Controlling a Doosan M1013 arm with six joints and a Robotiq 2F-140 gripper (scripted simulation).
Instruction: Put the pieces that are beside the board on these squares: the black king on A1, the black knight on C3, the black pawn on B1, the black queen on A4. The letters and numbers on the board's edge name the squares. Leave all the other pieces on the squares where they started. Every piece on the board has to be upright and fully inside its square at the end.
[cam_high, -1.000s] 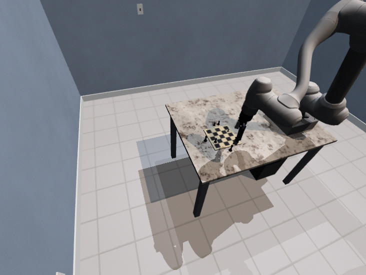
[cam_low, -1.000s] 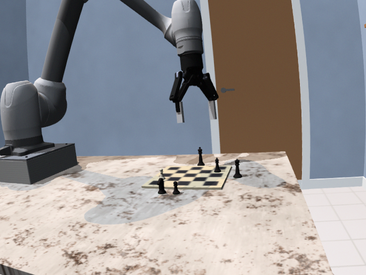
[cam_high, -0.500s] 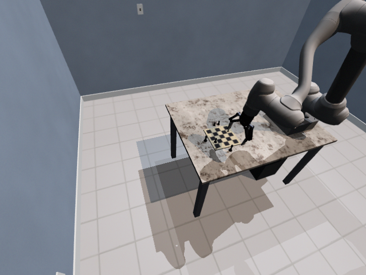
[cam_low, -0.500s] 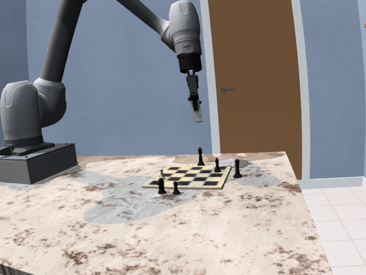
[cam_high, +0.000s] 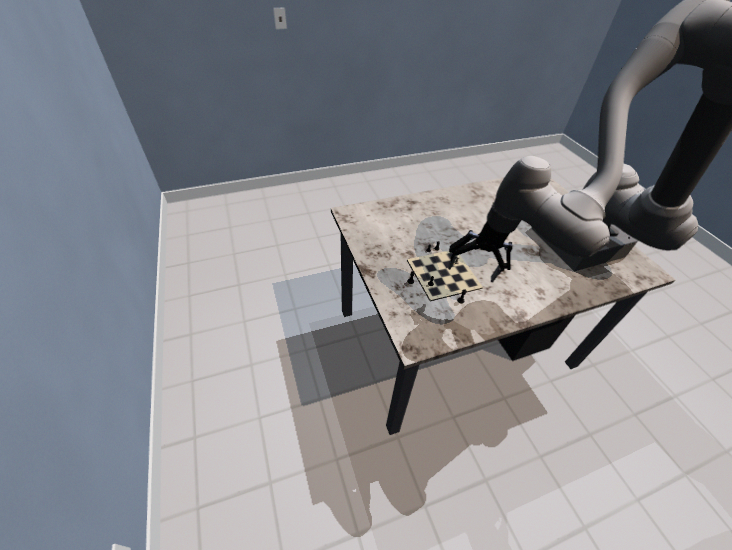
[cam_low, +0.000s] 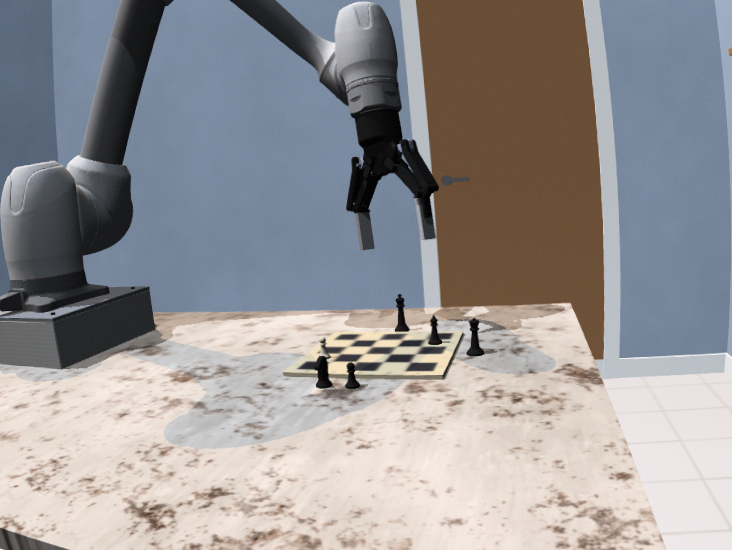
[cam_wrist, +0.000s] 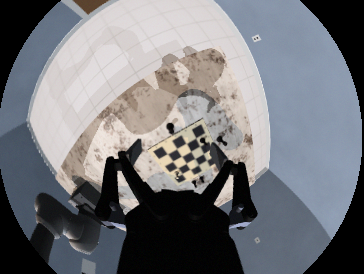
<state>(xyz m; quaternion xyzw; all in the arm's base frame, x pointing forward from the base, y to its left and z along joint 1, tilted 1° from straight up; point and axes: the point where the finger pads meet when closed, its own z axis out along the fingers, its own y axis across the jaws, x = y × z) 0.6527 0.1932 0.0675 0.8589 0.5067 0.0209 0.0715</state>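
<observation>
Right now my hand is 120 mm above the black king. The rest, counted from my hand: small chessboard: 150 mm below, 140 mm to the right, 10 mm ahead; white pawn: 180 mm to the right, 140 mm below, 60 mm behind; black pawn: 280 mm to the right, 140 mm below, 20 mm ahead.
</observation>
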